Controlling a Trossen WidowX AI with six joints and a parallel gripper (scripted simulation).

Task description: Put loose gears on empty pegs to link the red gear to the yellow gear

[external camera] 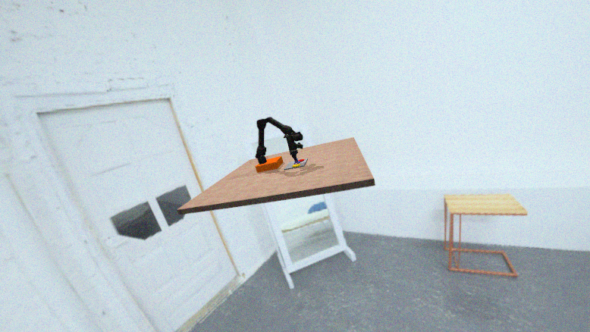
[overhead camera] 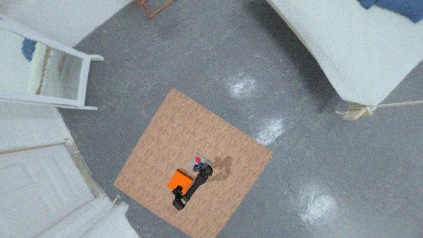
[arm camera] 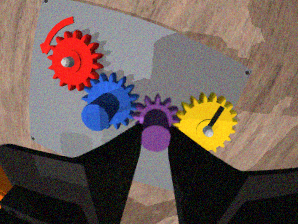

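My gripper tip is 10 mm above the purple gear. Also, from my gripper tip: yellow gear (50 mm to the right, 30 mm below); red arrow (40 mm ahead, 110 mm to the left, 30 mm below); blue gear (40 mm to the left, 20 mm below).
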